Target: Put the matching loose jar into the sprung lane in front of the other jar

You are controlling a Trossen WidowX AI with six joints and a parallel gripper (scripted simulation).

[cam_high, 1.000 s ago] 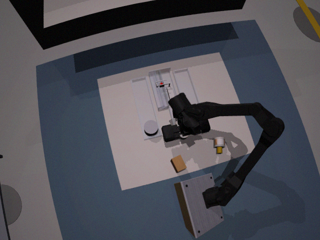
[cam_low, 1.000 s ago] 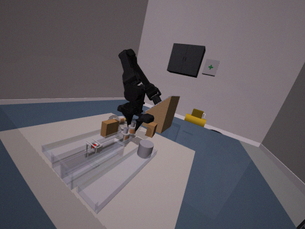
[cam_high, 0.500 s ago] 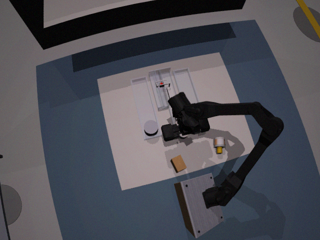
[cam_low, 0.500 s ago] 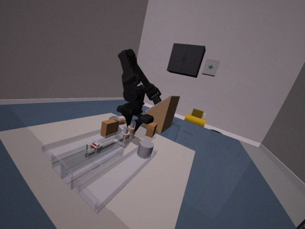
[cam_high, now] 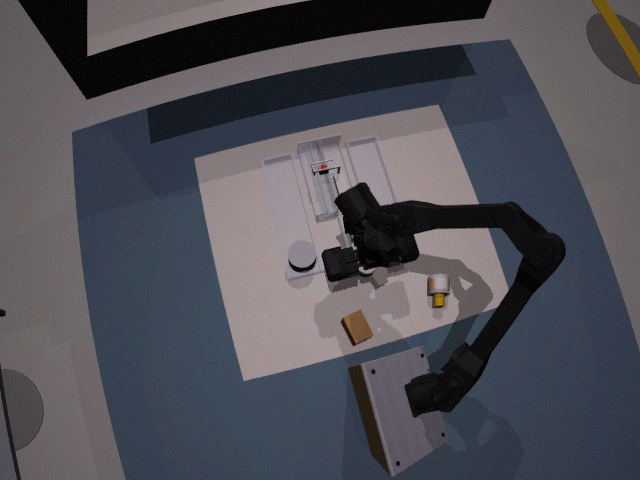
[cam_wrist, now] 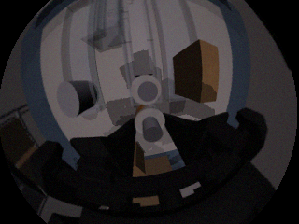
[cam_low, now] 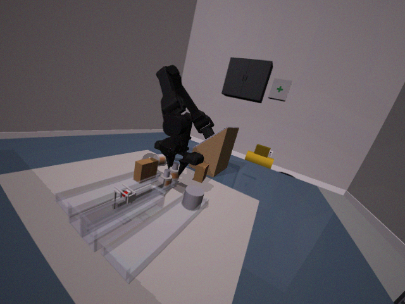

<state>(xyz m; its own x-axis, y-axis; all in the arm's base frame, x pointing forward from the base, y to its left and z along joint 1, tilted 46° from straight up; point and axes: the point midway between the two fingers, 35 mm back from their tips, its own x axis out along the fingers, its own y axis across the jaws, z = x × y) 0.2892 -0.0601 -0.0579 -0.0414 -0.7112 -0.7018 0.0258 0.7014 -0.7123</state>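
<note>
My gripper tip is now 60 mm short of the dark grey cylinder, 120 mm to the right of it and 20 mm above it. Round my gripper tip: clear sprung lane 200 mm ahead, 20 mm to the left, 30 mm below.
</note>
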